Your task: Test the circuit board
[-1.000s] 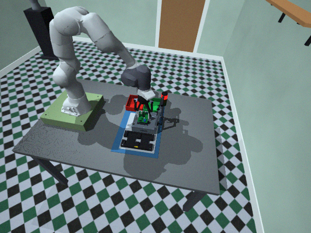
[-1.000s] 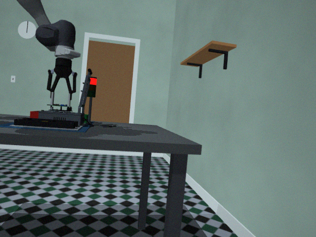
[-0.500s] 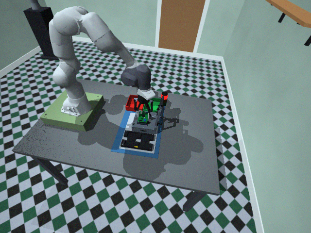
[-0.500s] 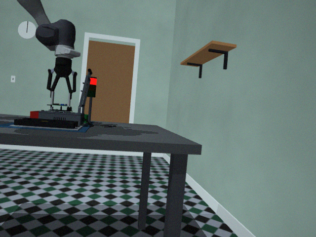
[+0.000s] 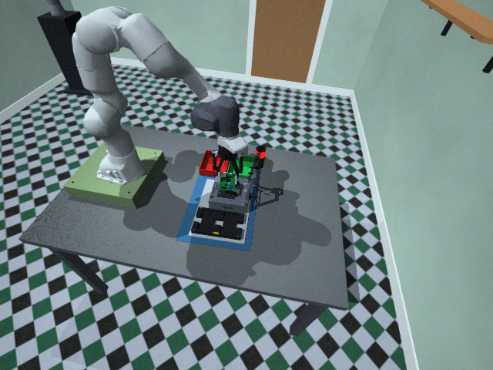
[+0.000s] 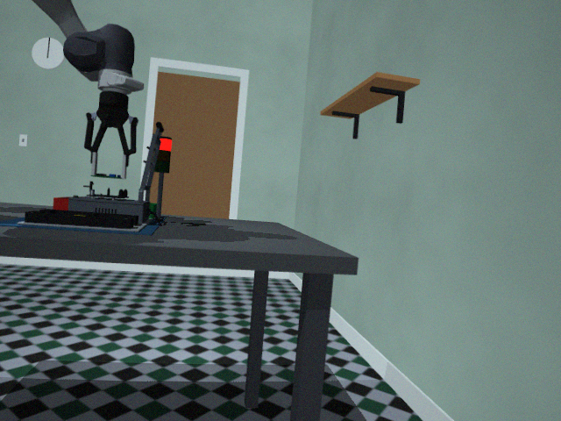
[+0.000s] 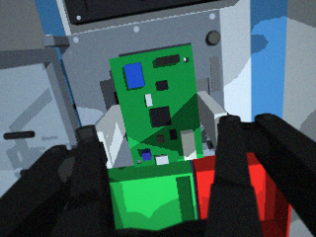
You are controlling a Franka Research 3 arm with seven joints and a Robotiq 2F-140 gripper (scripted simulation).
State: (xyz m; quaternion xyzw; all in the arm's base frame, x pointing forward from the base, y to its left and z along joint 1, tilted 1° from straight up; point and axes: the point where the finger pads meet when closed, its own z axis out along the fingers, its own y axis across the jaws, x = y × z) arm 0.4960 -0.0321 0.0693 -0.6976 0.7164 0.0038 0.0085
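The red bin is 21 cm to the left of my hand, 13 cm below it and 10 cm behind it. Also, from my hand: tester plate 8 cm below, 1 cm to the left; black latch hook 6 cm to the left, 6 cm below, 6 cm behind; green circuit board 2 cm below.
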